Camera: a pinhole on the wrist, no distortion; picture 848 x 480 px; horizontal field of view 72.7 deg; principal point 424.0 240.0 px. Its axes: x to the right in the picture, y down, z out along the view. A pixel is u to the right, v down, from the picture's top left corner.
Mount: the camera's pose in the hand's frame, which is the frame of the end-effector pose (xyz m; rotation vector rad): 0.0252 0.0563 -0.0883 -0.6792 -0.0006 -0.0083
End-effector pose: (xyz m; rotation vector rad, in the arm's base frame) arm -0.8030 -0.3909 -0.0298 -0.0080 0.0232 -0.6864
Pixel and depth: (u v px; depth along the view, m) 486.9 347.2 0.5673
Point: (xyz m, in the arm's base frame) -0.4139 -0.0651 0.2480
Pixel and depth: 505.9 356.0 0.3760
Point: -0.5149 -0.1702 0.1203
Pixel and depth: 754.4 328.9 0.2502
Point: -0.5163 -0.3108 0.0459
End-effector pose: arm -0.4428 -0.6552 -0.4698 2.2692 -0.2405 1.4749
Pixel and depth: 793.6 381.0 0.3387
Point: -0.3582 -0.9866 -0.2090
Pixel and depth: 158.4 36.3 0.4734
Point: -0.2874 -1.0404 -0.7214
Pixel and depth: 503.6 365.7 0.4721
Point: -0.3836 -1.1287 -0.3521
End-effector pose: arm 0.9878 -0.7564 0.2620 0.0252 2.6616 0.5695
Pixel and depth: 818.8 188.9 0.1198
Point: 0.8861 -0.6284 0.2582
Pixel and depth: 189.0 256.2 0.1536
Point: 1.0224 -0.6058 0.3151
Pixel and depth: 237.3 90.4 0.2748
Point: 1.1026 -0.5376 0.2149
